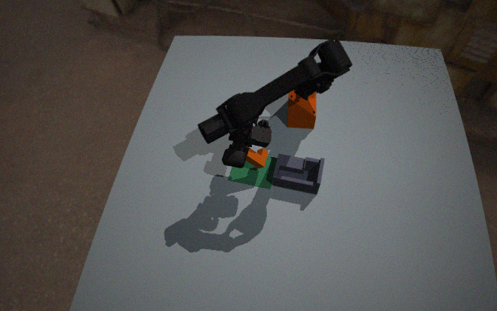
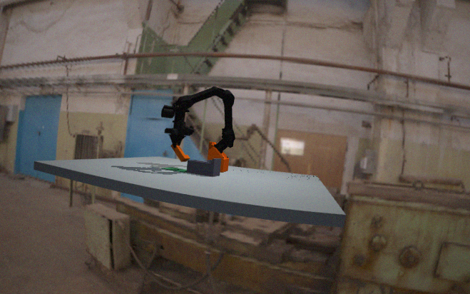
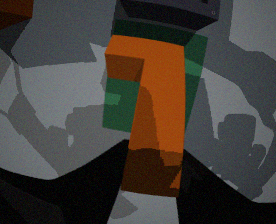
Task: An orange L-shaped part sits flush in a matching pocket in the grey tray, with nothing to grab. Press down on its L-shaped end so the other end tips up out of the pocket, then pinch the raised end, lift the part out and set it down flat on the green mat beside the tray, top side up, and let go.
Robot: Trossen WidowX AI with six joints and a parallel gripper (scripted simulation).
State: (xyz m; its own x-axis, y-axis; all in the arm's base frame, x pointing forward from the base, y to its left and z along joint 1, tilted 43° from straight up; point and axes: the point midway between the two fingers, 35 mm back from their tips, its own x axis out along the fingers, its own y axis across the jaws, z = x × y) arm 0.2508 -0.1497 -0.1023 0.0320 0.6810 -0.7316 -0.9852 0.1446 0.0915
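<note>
My gripper tip is now 13 cm above the green mat and 2 cm to the right of it. Round my gripper tip: orange L-shaped part (3 cm to the left, 3 cm below, 1 cm behind).
</note>
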